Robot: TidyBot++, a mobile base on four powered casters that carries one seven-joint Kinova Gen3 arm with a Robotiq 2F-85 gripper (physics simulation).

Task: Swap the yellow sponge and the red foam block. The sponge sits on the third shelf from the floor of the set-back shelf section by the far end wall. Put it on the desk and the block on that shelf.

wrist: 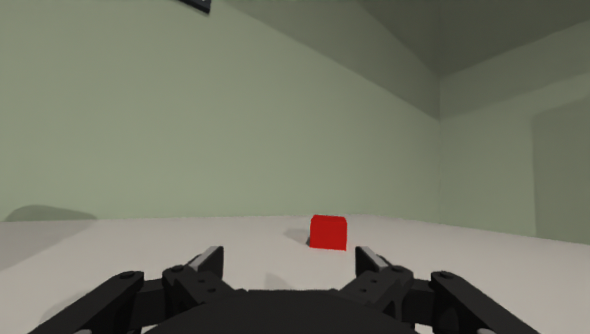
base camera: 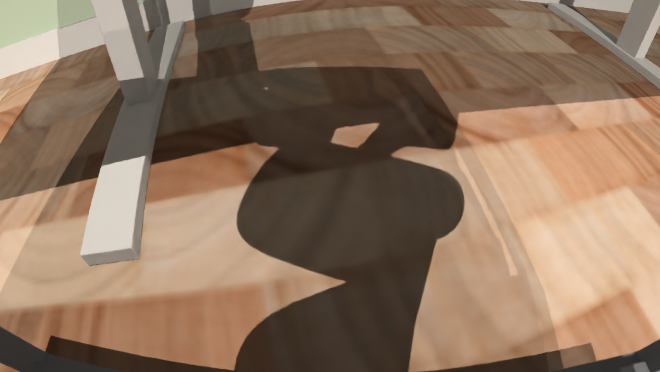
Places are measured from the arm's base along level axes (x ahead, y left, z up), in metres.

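Pixels of known places: gripper, between the fingertips: [wrist: 289,261].
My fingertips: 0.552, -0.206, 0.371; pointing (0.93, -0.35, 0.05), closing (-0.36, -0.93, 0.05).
For each thing: its top centre in the pictures, then the offset to it from my fingertips, as dx, dy, dz. "spot": a spot on its surface instead. Level surfaces: height alone.
- red foam block, centre of its top: [wrist: 328,218] +0.240, -0.167, -0.002
- white desk top, height of its surface: dz -0.047
- desk leg, a spot on its surface: [base camera: 640,30] spot: +0.353, -0.627, -0.666
The red foam block [wrist: 328,233] stands on the white desk top [wrist: 190,250] in the wrist view, ahead of the fingers and right of the midline between them. My gripper [wrist: 289,261] is open with nothing between its fingers. It is level and low over the desk, and the block lies beyond its fingertips, nearer the line of the right finger. The yellow sponge and the shelf do not show in either view.
Green walls [wrist: 250,125] meet in a corner behind the desk. A dark picture frame [wrist: 200,5] hangs at the top left. In the base camera view, a grey desk leg foot [base camera: 115,210] stands at the left and another desk leg [base camera: 640,30] at the far right.
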